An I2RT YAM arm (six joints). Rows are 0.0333 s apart.
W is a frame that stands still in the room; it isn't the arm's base.
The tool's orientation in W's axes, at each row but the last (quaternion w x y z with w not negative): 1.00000, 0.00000, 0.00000, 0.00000; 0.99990, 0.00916, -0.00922, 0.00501; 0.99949, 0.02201, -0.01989, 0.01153; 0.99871, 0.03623, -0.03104, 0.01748; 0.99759, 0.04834, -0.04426, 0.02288; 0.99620, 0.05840, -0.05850, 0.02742; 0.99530, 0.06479, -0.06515, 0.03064; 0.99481, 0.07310, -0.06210, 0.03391
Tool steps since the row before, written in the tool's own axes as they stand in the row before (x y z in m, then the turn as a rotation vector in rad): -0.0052, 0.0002, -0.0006, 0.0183, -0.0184, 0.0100; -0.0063, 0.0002, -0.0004, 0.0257, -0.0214, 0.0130; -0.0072, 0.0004, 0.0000, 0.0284, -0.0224, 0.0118; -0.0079, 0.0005, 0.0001, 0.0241, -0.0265, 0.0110; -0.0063, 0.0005, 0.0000, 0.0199, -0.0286, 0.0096; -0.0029, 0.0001, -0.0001, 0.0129, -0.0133, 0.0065; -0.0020, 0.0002, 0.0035, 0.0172, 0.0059, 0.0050; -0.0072, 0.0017, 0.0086, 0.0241, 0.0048, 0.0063
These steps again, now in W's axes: -0.0052, 0.0002, -0.0006, 0.0183, -0.0184, 0.0100; -0.0063, 0.0001, -0.0005, 0.0257, -0.0214, 0.0131; -0.0072, 0.0002, -0.0003, 0.0284, -0.0223, 0.0119; -0.0079, 0.0002, -0.0004, 0.0244, -0.0264, 0.0106; -0.0063, 0.0002, -0.0005, 0.0204, -0.0286, 0.0086; -0.0029, 0.0000, -0.0004, 0.0129, -0.0133, 0.0065; -0.0024, -0.0004, 0.0032, 0.0160, 0.0061, 0.0080; -0.0083, 0.0000, 0.0078, 0.0227, 0.0052, 0.0100
